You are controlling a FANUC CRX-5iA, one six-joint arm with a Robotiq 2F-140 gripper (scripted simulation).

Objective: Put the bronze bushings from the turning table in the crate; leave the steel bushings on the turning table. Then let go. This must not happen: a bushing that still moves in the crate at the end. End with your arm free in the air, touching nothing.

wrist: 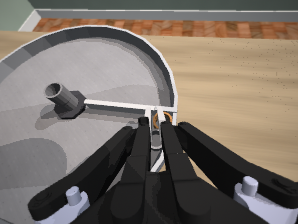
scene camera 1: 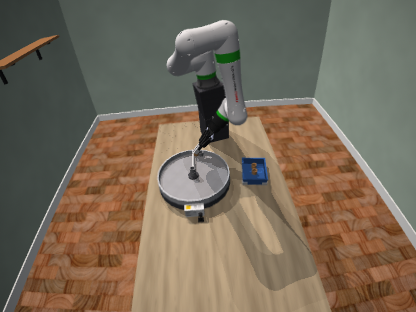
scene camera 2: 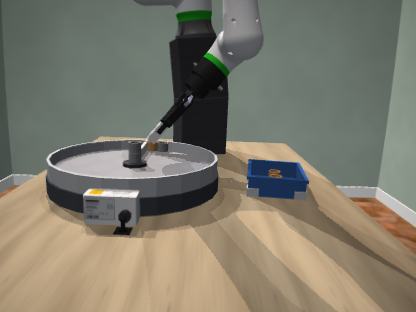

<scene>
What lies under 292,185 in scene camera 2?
A blue crate.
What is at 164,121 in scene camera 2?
My gripper.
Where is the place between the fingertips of my gripper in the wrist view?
154,114
</scene>
